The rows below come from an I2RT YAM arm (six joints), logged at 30 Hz.
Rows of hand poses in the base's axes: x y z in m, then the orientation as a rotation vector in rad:
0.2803, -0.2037, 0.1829, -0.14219, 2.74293, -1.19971
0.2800, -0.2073, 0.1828, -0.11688, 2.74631, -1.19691
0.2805, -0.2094, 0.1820, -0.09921, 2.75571, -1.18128
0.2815, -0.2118, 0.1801, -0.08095, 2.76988, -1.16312
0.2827, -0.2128, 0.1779, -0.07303, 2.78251, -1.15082
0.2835, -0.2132, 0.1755, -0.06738, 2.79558, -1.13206
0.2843, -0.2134, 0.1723, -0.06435, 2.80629, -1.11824
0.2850, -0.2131, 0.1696, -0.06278, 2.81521, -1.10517
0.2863, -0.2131, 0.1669, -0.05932, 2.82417, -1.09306
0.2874, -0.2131, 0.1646, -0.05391, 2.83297, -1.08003
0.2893, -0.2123, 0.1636, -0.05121, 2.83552, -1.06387
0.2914, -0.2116, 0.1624, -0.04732, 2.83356, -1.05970
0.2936, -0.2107, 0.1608, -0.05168, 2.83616, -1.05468
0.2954, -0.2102, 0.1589, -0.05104, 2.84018, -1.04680
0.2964, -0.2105, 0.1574, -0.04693, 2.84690, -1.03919
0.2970, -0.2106, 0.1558, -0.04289, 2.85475, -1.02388
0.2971, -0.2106, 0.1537, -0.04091, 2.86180, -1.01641
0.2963, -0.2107, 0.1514, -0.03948, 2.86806, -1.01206
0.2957, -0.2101, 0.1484, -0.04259, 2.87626, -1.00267
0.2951, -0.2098, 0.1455, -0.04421, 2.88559, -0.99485
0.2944, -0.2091, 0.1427, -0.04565, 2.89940, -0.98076
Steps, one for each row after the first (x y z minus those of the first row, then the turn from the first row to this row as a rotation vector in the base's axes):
-0.0003, -0.0036, -0.0001, 0.00377, -0.00570, -0.01568
0.0002, -0.0057, -0.0009, 0.01652, -0.00789, -0.02663
0.0012, -0.0081, -0.0028, 0.03189, -0.00676, -0.03929
0.0024, -0.0091, -0.0050, 0.04269, -0.00198, -0.04638
0.0032, -0.0095, -0.0074, 0.05746, 0.00199, -0.05110
0.0040, -0.0097, -0.0106, 0.06848, 0.00628, -0.05435
0.0047, -0.0094, -0.0133, 0.07856, 0.00972, -0.05623
0.0060, -0.0094, -0.0160, 0.08811, 0.01302, -0.05944
0.0071, -0.0094, -0.0183, 0.09828, 0.01544, -0.06362
0.0090, -0.0086, -0.0193, 0.10907, 0.01239, -0.06333
0.0111, -0.0079, -0.0205, 0.11152, 0.00845, -0.06418
0.0133, -0.0070, -0.0221, 0.11497, 0.01055, -0.06167
0.0151, -0.0065, -0.0240, 0.12073, 0.01171, -0.06219
0.0161, -0.0068, -0.0255, 0.12699, 0.01436, -0.06584
0.0167, -0.0069, -0.0271, 0.13830, 0.01601, -0.06857
0.0168, -0.0069, -0.0292, 0.14439, 0.01966, -0.07113
0.0160, -0.0070, -0.0315, 0.14832, 0.02360, -0.07360
0.0154, -0.0064, -0.0345, 0.15554, 0.02920, -0.07326
0.0148, -0.0061, -0.0374, 0.16202, 0.03582, -0.07451
0.0141, -0.0054, -0.0402, 0.17318, 0.04478, -0.07655

